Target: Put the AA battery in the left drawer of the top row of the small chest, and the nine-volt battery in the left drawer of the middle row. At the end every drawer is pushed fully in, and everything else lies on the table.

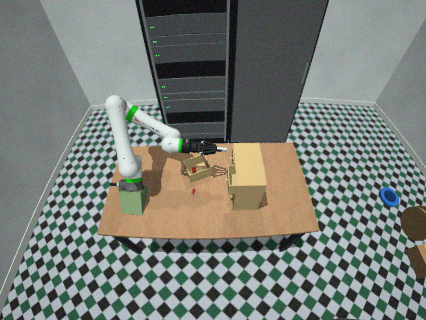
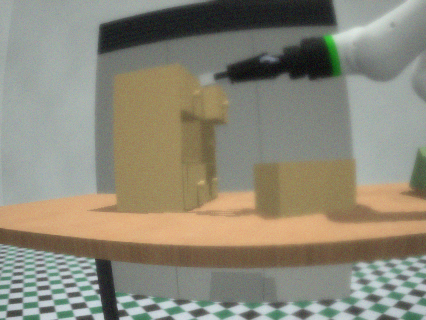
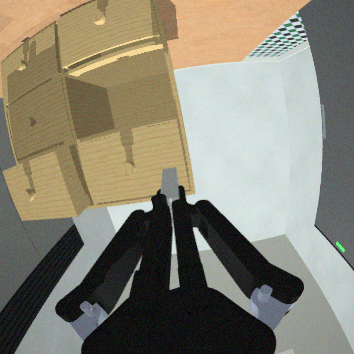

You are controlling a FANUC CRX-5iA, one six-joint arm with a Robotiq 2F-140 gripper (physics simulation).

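Pixels of known places: gripper, fingertip midpoint: (image 1: 226,150) (image 2: 200,81) (image 3: 170,178); arm's base at its link origin: (image 1: 134,188).
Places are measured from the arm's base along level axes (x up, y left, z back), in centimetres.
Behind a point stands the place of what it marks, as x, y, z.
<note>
The small chest (image 1: 250,172) @[26.4, -5.8, -80.1] (image 2: 147,140) @[9.4, 17.6, -79.9] (image 3: 182,150) stands with its drawer fronts toward the arm. Its top left drawer (image 3: 107,172) @[20.9, 5.9, -71.0] looks flush. The middle row's left compartment (image 3: 142,102) is an open, empty-looking hole. The top right drawer (image 3: 47,192) @[21.1, -3.2, -67.0] (image 1: 231,182) @[15.9, -5.7, -69.5] sticks out. A loose drawer (image 1: 202,175) @[-2.8, 12.6, -50.1] (image 2: 320,187) @[-1.8, 25.8, -43.4] stands on the table with a small red item (image 1: 194,170) @[-4.6, 18.6, -43.7] inside. Another small red item (image 1: 193,191) @[-5.6, 0.6, -43.5] lies on the table. Which batteries these are cannot be told. My gripper (image 1: 221,149) @[22.1, 15.3, -67.5] (image 2: 207,78) @[22.1, 15.3, -67.5] (image 3: 170,178) @[22.1, 15.3, -67.5] is shut and empty, near the chest's upper left front.
The brown table (image 1: 175,220) @[-6.7, -21.6, -31.8] (image 2: 225,235) @[-6.7, 41.9, -58.1] carries the chest, the loose drawer and the arm's green base block (image 1: 133,201) @[0.8, -11.0, -1.9]. The middle right drawer (image 3: 37,122) @[10.1, -5.3, -71.4] and bottom left drawer (image 3: 112,30) @[1.1, 11.0, -70.8] are in the chest. A dark server rack (image 1: 231,75) stands behind the table.
</note>
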